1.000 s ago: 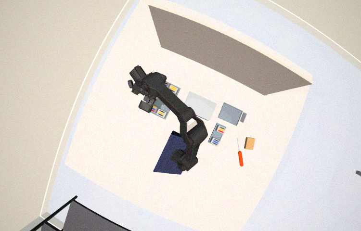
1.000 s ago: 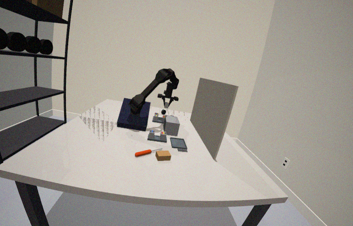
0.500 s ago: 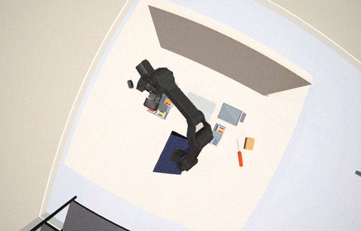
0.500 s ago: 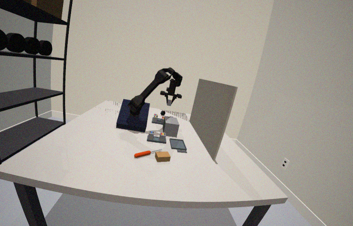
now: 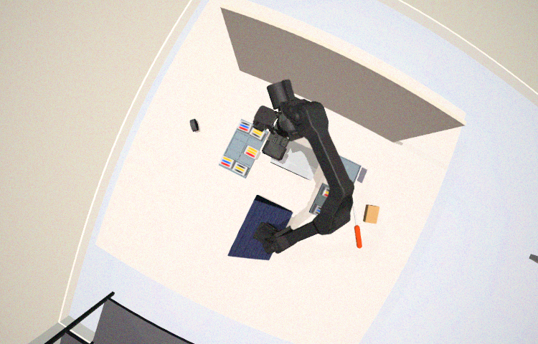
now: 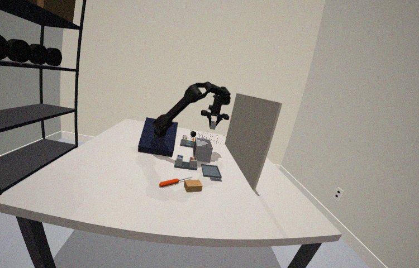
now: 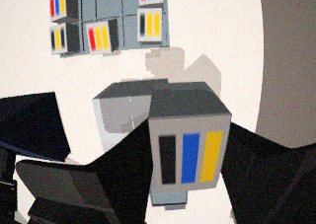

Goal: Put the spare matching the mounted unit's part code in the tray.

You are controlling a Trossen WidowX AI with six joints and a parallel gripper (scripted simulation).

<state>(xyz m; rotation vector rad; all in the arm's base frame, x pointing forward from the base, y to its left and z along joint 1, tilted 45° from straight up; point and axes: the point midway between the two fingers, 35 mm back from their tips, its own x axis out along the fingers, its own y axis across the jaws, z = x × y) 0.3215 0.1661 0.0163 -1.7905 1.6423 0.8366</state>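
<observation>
The grey-blue tray is 28 cm to the right of my gripper tip, 19 cm below it and 1 cm ahead of it. Also, from my gripper tip: grey panel: 20 cm ahead, 7 cm to the right, 3 cm above; tan block: 47 cm to the right, 18 cm below, 9 cm behind.
</observation>
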